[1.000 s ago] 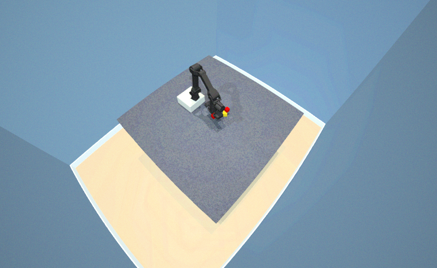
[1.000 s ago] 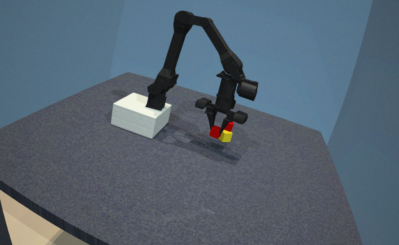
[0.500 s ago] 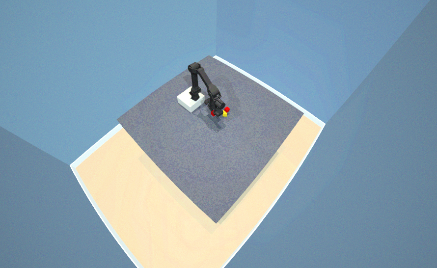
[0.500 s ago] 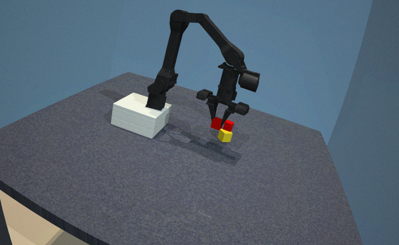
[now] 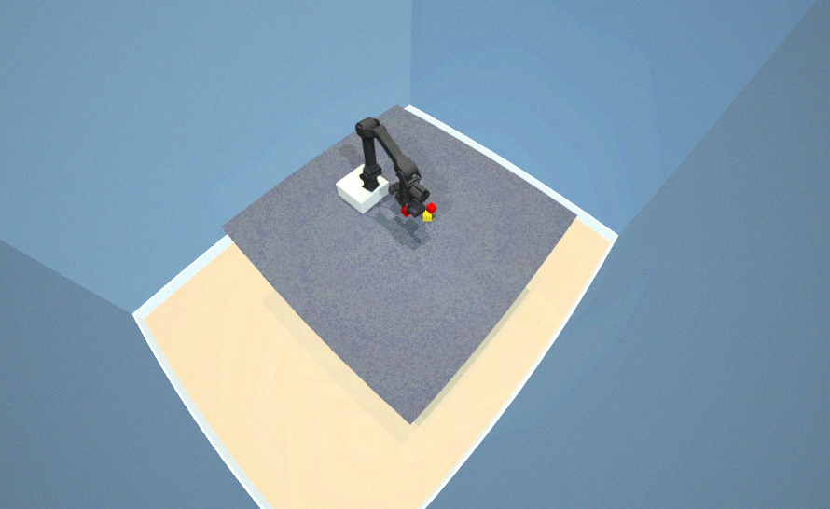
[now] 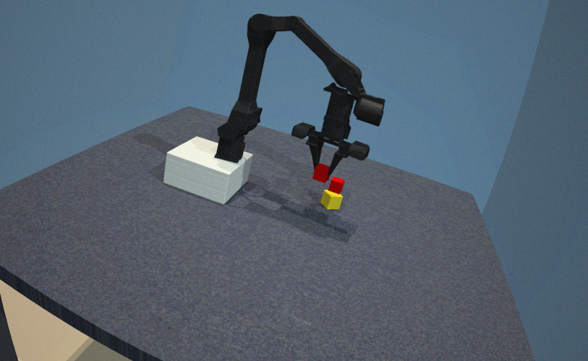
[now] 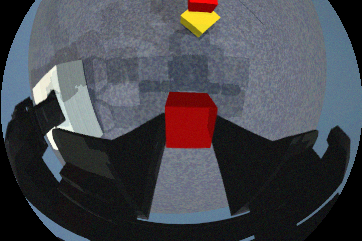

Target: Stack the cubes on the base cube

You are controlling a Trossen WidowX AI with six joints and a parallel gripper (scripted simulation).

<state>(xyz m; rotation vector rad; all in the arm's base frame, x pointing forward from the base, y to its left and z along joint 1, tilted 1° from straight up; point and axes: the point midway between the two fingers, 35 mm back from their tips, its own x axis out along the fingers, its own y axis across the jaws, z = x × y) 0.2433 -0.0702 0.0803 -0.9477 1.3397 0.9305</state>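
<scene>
My gripper tip is now 6 cm short of the red cube, 12 cm to the right of it and 7 cm above it.
</scene>
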